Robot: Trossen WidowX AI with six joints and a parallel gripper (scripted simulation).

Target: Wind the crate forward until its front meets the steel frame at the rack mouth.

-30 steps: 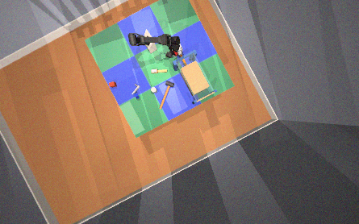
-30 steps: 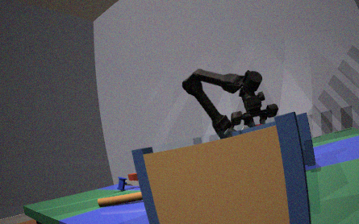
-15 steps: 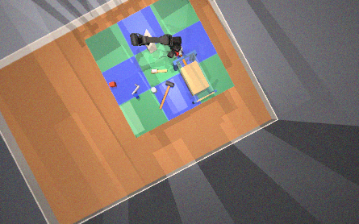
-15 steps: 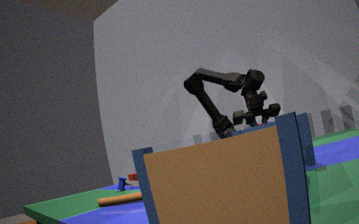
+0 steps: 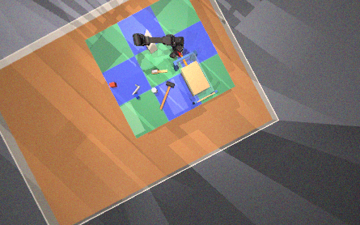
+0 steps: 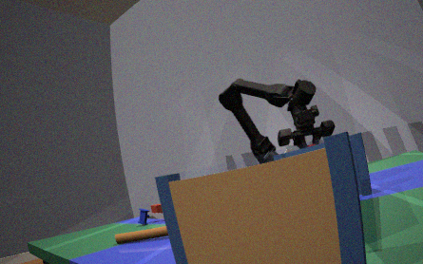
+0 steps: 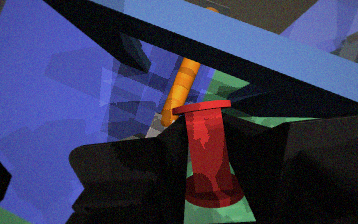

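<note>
The winch lies 12 cm behind my gripper tip, 10 cm below it and 3 cm to the left of it. From my gripper tip the other things lie so: blue-framed guard cubby 30 cm ahead, 5 cm below, 1 cm to the left; red grip 2 cm behind, 1 cm to the right, 1 cm above; blue piece 64 cm to the right, 10 cm below, 9 cm ahead.
</note>
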